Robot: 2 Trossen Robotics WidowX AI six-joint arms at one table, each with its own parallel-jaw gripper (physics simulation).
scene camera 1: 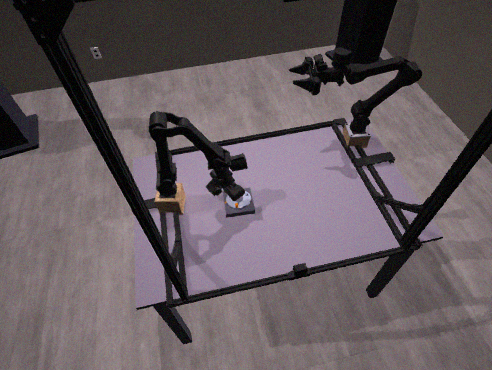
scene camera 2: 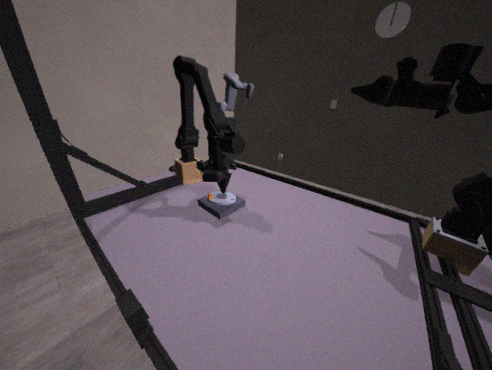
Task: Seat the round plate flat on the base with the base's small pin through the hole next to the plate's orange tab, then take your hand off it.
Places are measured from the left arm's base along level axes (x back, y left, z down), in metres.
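Pixels of known places: left gripper, fingertip midpoint: [scene camera 2: 223, 192]; right gripper, fingertip midpoint: [scene camera 1: 290, 76] [scene camera 2: 355, 91]; left arm's base, link origin: [scene camera 1: 168, 191] [scene camera 2: 188, 160]; right arm's base, link origin: [scene camera 1: 357, 129] [scene camera 2: 457, 232].
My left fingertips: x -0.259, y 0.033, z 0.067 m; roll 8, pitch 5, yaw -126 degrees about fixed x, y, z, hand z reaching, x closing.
Note:
Ahead of a thing's pixels: the offset from my left fingertips to its top centre. Level surfaces: height alone.
The round white plate @(dz -0.027, dx -0.031, dy -0.026 m) [scene camera 1: 244, 203] [scene camera 2: 229, 200] lies on the dark square base @(dz -0.007, dx -0.031, dy -0.028 m) [scene camera 1: 242, 212] [scene camera 2: 220, 212], looking about level. Its orange tab @(dz -0.027, dx -0.026, dy -0.072 m) [scene camera 1: 236, 205] [scene camera 2: 210, 196] is at the plate's front in scene camera 1 and at its left in scene camera 2. The base's small pin and the hole by the tab are too small to tell. My left gripper [scene camera 1: 238, 196] [scene camera 2: 224, 191] is shut and empty, pointing down with its tips at or just above the plate's middle, hiding part of it. My right gripper [scene camera 1: 294, 76] [scene camera 2: 354, 90] is open and empty, high above the table's far right side.
The lilac table top @(dz +0.033 m) [scene camera 1: 310, 200] [scene camera 2: 280, 280] has a black frame around it. Black uprights stand at the left and right in scene camera 1. The arms stand on wooden blocks [scene camera 1: 170, 201] [scene camera 2: 189, 171] at the table's two sides. A small black block [scene camera 1: 300, 270] sits on the front rail.

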